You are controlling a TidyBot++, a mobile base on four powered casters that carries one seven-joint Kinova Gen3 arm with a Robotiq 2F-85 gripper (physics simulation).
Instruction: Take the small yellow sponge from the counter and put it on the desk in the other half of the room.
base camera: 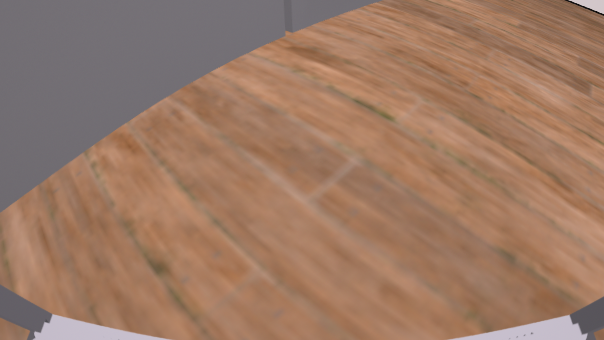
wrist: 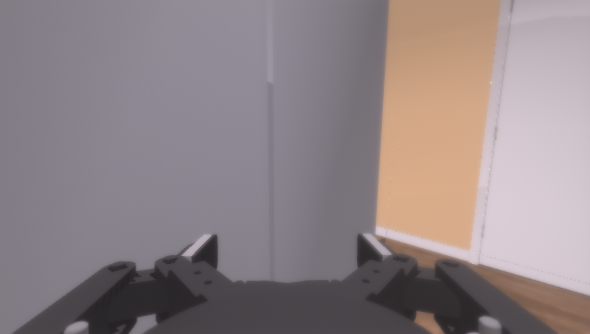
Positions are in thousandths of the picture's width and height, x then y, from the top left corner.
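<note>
Visible: my gripper (wrist: 487,747); a white door (wrist: 889,672).
</note>
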